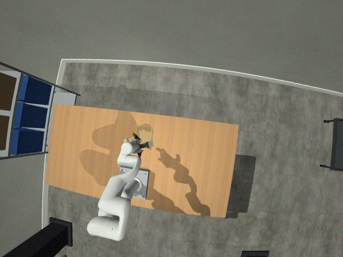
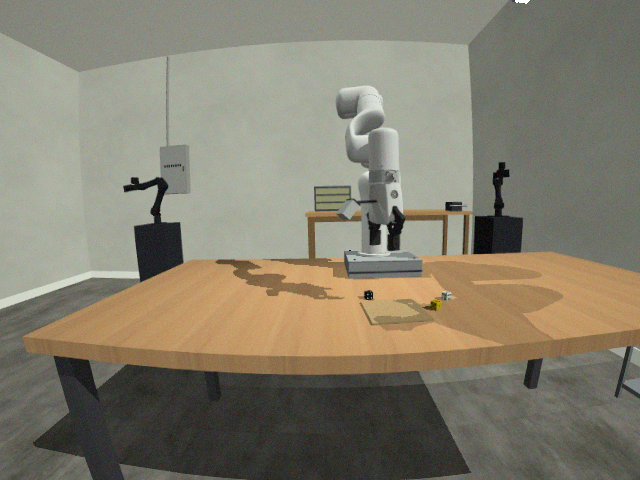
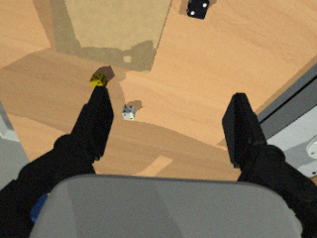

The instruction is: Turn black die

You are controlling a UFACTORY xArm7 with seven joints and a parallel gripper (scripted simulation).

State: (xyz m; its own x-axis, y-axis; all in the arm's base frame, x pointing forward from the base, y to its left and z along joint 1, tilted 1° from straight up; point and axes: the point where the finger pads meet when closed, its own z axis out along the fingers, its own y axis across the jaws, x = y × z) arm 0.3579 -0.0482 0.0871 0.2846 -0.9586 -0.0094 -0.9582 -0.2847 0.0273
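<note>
The black die lies 140 mm below my hand, 30 mm to the right of it and 20 mm behind it. Also, from my hand: yellow die 140 mm below, 110 mm to the left, 80 mm ahead; then white die 170 mm to the left, 140 mm below, 20 mm ahead; then tan mat 150 mm below, 80 mm ahead, 10 mm to the left.
</note>
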